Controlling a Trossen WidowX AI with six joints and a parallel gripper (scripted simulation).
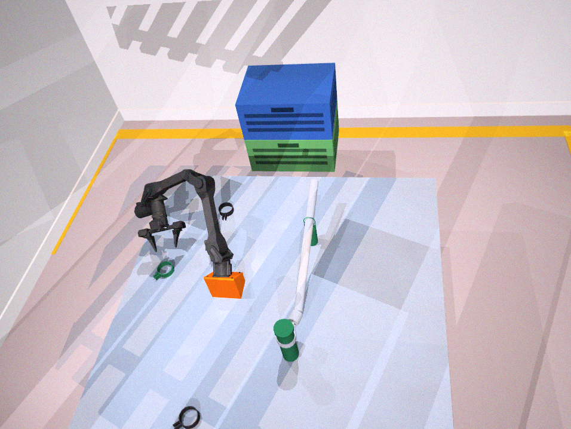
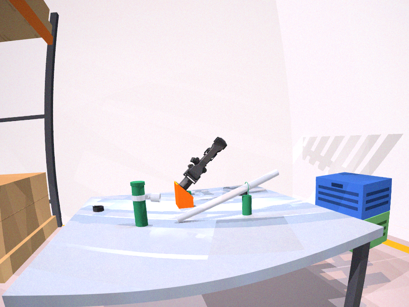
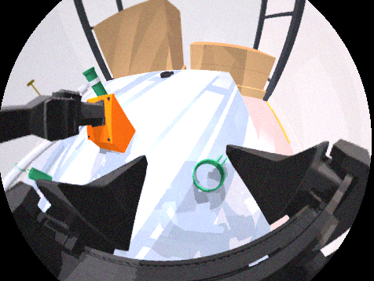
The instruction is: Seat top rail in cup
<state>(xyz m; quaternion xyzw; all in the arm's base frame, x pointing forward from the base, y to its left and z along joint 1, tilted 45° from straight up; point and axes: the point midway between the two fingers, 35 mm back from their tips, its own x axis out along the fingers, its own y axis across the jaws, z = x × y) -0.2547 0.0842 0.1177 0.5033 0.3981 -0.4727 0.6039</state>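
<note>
The white brace band lies 530 mm ahead of my gripper tip and 360 mm to the right of it. From my gripper tip the other things lie so: short green post 590 mm ahead, 110 mm to the left, 30 mm below.
</note>
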